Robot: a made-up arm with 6 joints. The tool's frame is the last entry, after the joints. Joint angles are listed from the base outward.
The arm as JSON. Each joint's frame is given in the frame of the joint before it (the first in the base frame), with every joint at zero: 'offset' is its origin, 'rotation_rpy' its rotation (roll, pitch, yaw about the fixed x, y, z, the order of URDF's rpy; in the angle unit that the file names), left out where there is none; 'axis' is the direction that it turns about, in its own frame. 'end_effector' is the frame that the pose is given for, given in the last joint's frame.
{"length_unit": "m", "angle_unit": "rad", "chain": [
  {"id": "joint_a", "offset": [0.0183, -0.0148, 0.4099], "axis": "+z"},
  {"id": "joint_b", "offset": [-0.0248, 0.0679, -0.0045], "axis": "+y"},
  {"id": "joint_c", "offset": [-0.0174, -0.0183, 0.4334], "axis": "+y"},
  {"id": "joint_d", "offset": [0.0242, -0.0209, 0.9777], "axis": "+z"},
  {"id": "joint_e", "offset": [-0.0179, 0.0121, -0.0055], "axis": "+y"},
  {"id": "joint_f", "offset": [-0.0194, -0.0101, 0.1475], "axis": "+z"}
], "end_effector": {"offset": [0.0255, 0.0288, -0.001], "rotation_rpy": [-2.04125, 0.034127, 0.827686]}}
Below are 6 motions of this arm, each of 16 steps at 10 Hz.
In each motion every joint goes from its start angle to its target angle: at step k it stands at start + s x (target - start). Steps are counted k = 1, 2, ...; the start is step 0. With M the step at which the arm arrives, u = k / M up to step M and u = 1 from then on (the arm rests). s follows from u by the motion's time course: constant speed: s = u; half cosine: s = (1 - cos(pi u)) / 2; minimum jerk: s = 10 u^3 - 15 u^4 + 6 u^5.
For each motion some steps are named. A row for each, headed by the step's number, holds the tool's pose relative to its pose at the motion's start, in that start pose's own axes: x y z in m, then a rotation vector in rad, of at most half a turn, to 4 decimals.
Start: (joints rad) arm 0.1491 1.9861 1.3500 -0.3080 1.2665 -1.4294
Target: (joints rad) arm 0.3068 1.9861 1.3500 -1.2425 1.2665 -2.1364
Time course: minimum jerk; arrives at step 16
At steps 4, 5, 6, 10, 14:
4: 0.0057 0.0086 -0.0098 0.0900 0.0604 0.1042
5: 0.0093 0.0160 -0.0164 0.1533 0.1030 0.1850
6: 0.0130 0.0264 -0.0237 0.2283 0.1534 0.2898
10: 0.0170 0.0857 -0.0419 0.5194 0.3447 0.8423
14: 0.0084 0.1216 -0.0397 0.6344 0.4108 1.1976

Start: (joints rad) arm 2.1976 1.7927 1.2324 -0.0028 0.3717 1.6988
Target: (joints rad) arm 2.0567 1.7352 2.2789 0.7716 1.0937 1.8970
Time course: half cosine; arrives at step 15
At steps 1, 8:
1: -0.0107 -0.0006 -0.0074 0.0132 -0.0047 -0.0173
8: -0.5131 0.1771 -0.3490 0.6349 -0.2263 -0.8942

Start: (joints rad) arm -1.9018 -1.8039 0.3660 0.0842 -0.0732 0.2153
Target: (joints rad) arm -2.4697 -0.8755 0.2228 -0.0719 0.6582 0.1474
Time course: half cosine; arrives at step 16
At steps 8, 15, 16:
8: 0.6449 0.3580 -0.3125 0.5393 -0.0819 0.6309
15: 0.9864 0.9922 -0.4745 1.0589 0.0468 1.2597
16: 0.9889 1.0058 -0.4766 1.0692 0.0517 1.2715

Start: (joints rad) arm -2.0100 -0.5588 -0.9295 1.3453 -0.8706 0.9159
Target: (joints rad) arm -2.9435 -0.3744 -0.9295 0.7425 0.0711 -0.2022
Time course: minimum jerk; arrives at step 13
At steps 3, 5, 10, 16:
3: -0.0009 0.1119 -0.0381 0.1680 0.0991 0.0790
5: -0.0071 0.4040 -0.0836 0.5682 0.3103 0.3352
10: -0.0810 1.2223 0.2175 1.5253 0.5288 1.6022
16: -0.0978 1.3023 0.2991 1.6030 0.4902 1.8223

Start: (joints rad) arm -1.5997 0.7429 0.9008 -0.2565 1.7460 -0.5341
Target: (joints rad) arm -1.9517 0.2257 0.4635 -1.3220 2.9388 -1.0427
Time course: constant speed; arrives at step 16
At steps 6, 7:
6: 0.1444 0.4172 -0.1450 0.2878 -0.2624 -0.0024
7: 0.1849 0.4792 -0.1658 0.3132 -0.3321 0.0005

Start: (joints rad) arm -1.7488 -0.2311 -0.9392 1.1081 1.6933 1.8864
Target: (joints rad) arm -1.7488 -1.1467 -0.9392 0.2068 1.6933 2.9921
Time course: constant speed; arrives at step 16
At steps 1, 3, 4, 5, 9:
1: 0.0414 0.0494 -0.0234 -0.0685 -0.0215 -0.0096
3: 0.1157 0.1539 -0.0755 -0.2067 -0.0781 -0.0108
4: 0.1483 0.2088 -0.1041 -0.2750 -0.1131 -0.0021
5: 0.1778 0.2654 -0.1344 -0.3420 -0.1524 0.0127
9: 0.2600 0.5047 -0.2722 -0.5840 -0.3497 0.1320

